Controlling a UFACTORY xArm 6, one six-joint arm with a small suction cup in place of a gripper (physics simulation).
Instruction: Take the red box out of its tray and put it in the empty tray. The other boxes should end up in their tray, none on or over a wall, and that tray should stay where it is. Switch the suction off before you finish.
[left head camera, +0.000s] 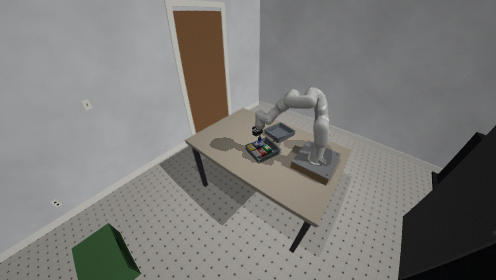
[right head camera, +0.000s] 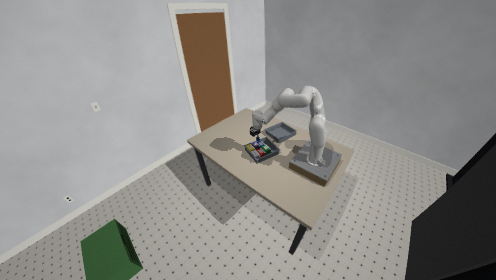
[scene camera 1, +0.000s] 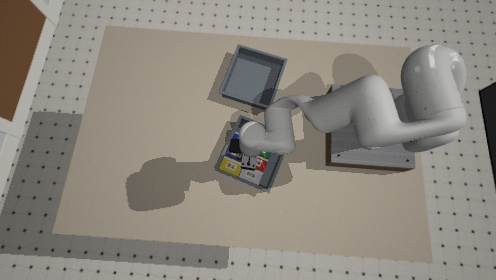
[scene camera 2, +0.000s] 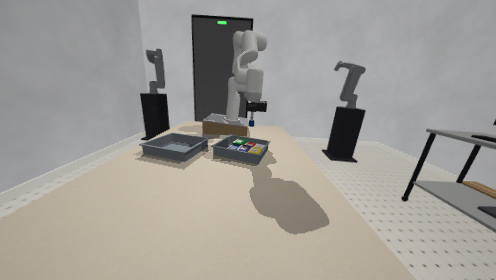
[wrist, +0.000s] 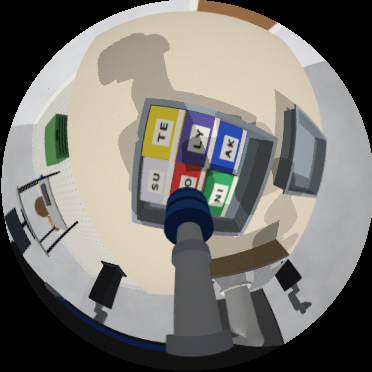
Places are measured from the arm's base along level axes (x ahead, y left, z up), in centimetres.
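Where they show: hand, tool point: (left head camera: 259, 139) (right head camera: 258, 139) (scene camera 2: 251, 126) (wrist: 186, 205); arm's base, link origin: (left head camera: 315, 159) (right head camera: 314, 160) (scene camera 2: 231, 119) (wrist: 235, 287).
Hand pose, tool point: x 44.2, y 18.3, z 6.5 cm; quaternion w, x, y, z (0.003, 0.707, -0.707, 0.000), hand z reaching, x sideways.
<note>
Each offset is from my tool point to the centre of the thing. Level surfaces: height alone.
My suction cup (wrist: 189, 210) (scene camera 2: 251, 123) (left head camera: 260, 140) is dark blue, points down and carries no box. It hangs above the red box {dx -2.4, dy -0.4, dz -12.8 cm} (wrist: 186, 172) (scene camera 1: 262, 164) (scene camera 2: 250, 145), hiding part of its label in the wrist view. The red box lies in the filled grey tray {dx -0.9, dy -3.7, dz -12.2 cm} (wrist: 137, 195) (scene camera 2: 234, 154), between the pale box {dx -1.2, dy +5.0, dz -12.7 cm} (wrist: 154, 182) and the green box {dx -3.7, dy -5.8, dz -12.1 cm} (wrist: 220, 179). The yellow {dx +6.9, dy +3.1, dz -12.2 cm} (wrist: 159, 115), purple {dx +5.6, dy -2.3, dz -12.1 cm} (wrist: 198, 119) and blue {dx +4.3, dy -7.7, dz -12.6 cm} (wrist: 229, 131) boxes form the other row. The empty grey tray {dx +4.6, dy -36.7, dz -12.2 cm} (scene camera 1: 247, 75) (scene camera 2: 172, 151) (wrist: 303, 145) stands beside it. The arm covers part of the filled tray in scene camera 1.
The walls of both trays stand higher than the boxes. Inside the filled tray, a gap (wrist: 256, 162) lies beside the blue and green boxes. The arm's base block (scene camera 1: 370, 156) (left head camera: 312, 167) stands on the table {dz -14.7 cm} (scene camera 1: 150, 100), to the right of the trays in scene camera 1.
</note>
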